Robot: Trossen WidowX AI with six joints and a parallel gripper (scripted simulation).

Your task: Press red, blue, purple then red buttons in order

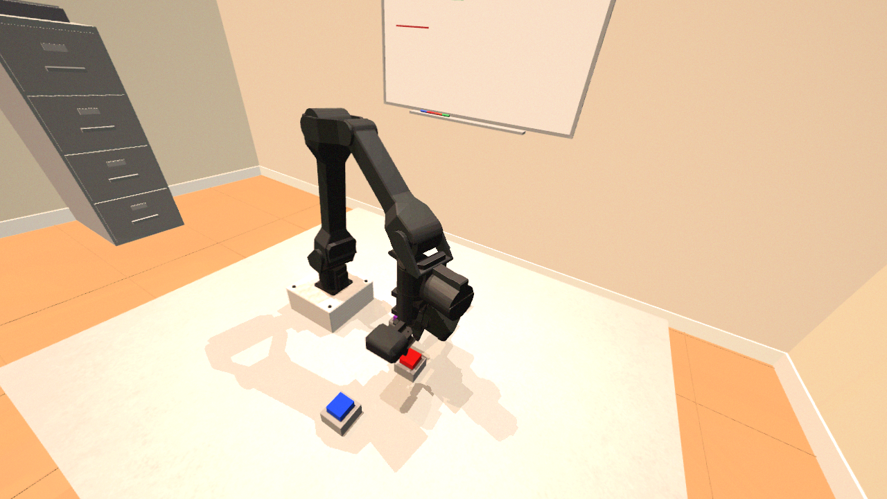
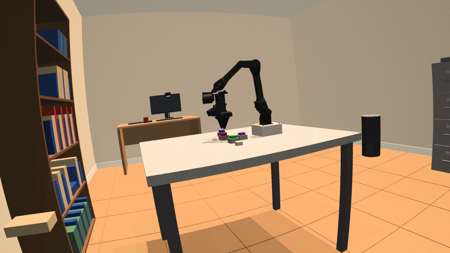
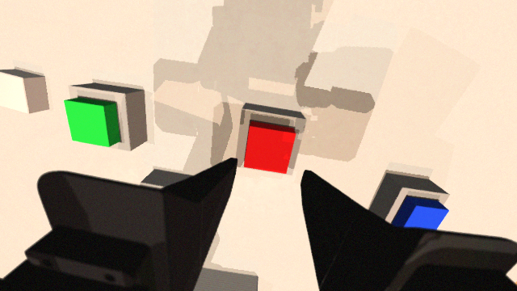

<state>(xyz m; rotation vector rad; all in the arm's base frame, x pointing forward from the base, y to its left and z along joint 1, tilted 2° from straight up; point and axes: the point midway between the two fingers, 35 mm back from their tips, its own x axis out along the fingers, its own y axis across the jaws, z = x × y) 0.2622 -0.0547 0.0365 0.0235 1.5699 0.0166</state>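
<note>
The red button is 30 mm below my gripper tip. From my gripper tip the other things lie so: blue button (40 mm behind, 140 mm to the right, 30 mm below); then green button (140 mm to the left, 30 mm below); then purple button (80 mm behind, 80 mm to the left, 30 mm below).
</note>
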